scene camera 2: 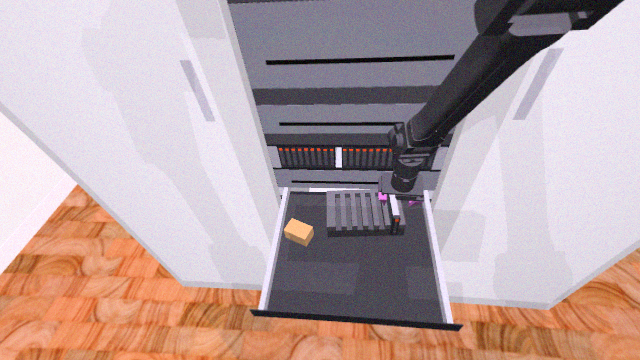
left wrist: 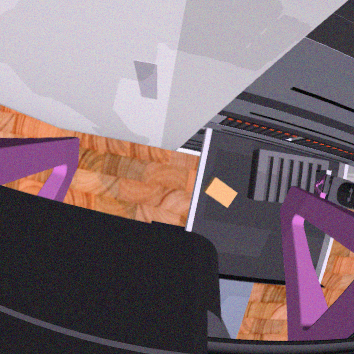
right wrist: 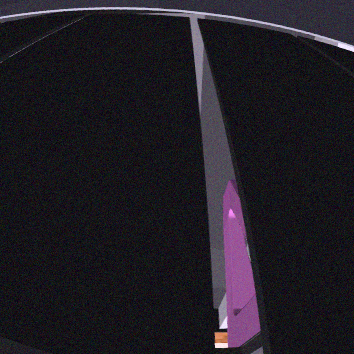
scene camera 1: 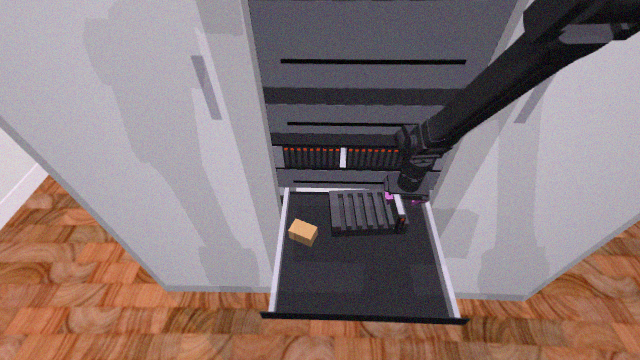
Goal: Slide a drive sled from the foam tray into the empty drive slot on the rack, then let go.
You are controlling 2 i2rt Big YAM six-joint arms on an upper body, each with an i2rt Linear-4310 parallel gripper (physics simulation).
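Frame: origin at the left arm's base, x ahead, y left, z up, level; millimetres.
Where they show: left gripper, fingertip midpoint: [left wrist: 185, 174]; right gripper, fingertip midpoint: [scene camera 2: 396, 204] [left wrist: 324, 187] [right wrist: 158, 182] [scene camera 1: 399, 203].
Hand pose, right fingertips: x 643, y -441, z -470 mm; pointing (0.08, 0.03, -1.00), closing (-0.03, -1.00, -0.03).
Note:
Each offset is from my right fingertips to the top centre of the thing. Level surfaces: height alone.
A grey ribbed foam tray {dx +4, dy +89, dz -21 mm} [scene camera 1: 344, 210] [scene camera 2: 342, 210] [left wrist: 281, 175] lies at the back of the pull-out shelf {dz -76 mm} [scene camera 1: 358, 277]. One drive sled {dx -15, dy +13, dz +36 mm} [scene camera 1: 398, 206] [scene camera 2: 394, 206], white on top with a black and orange front, sits in the tray's rightmost groove. My right gripper [scene camera 1: 402, 198] [scene camera 2: 397, 199] is down at the sled's back end with its magenta fingers open, one on each side of the sled. The right wrist view is almost all black and shows one finger [right wrist: 239, 267]. The empty slot [scene camera 1: 342, 157] [scene camera 2: 338, 157] is a white gap in the drive row. My left gripper [left wrist: 185, 174] is open and empty, away from the rack.
A small cardboard box {dx -68, dy +274, dz -36 mm} [scene camera 1: 303, 231] [scene camera 2: 298, 231] [left wrist: 221, 192] lies on the shelf's left side. Open cabinet doors [scene camera 1: 133, 134] [scene camera 1: 559, 178] flank the rack. The drive row with orange tabs [scene camera 1: 313, 156] runs just above the shelf's back edge. The shelf has white side rails [scene camera 1: 278, 251].

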